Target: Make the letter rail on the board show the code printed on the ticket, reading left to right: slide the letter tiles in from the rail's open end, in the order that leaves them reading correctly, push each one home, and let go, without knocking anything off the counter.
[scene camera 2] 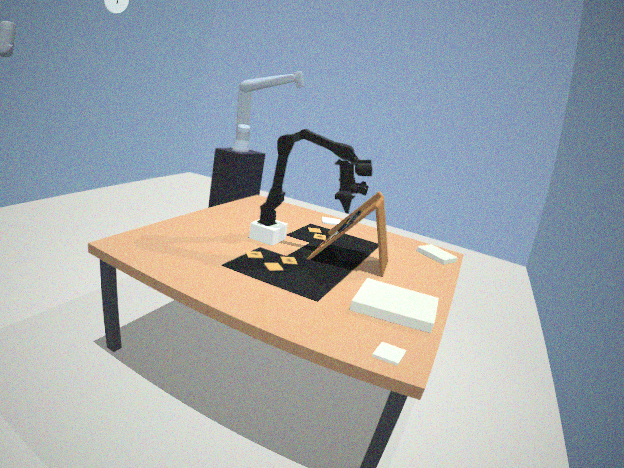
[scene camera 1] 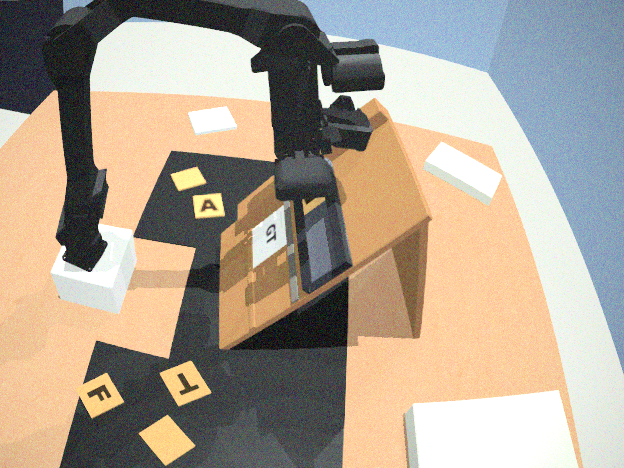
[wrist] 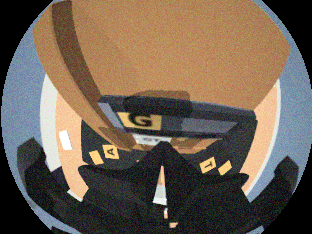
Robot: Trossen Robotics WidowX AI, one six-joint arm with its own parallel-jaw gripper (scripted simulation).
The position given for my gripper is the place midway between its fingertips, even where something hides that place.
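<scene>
White ticket (scene camera 1: 269, 236). Wooden board (scene camera 1: 377, 203), also at (wrist: 203, 74). My gripper (scene camera 1: 301, 195), also at (wrist: 163, 144): shut, holding nothing.
</scene>
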